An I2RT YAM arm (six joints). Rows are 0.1 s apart.
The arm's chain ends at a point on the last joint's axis. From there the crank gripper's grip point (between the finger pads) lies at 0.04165 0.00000 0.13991 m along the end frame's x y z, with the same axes.
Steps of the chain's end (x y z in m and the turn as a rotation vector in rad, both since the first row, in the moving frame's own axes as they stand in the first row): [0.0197 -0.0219 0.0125 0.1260 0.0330 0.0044]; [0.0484 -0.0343 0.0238 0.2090 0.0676 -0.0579]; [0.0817 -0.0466 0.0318 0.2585 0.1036 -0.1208]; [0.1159 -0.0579 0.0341 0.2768 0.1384 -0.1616]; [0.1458 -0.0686 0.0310 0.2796 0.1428 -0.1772]
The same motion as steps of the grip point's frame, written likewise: [0.0243 -0.0392 0.0100 0.1260 0.0330 0.0044]; [0.0568 -0.0657 0.0174 0.2090 0.0676 -0.0579]; [0.0933 -0.0875 0.0215 0.2585 0.1036 -0.1208]; [0.1308 -0.1032 0.0209 0.2768 0.1384 -0.1616]; [0.1609 -0.1150 0.0173 0.2796 0.1428 -0.1772]
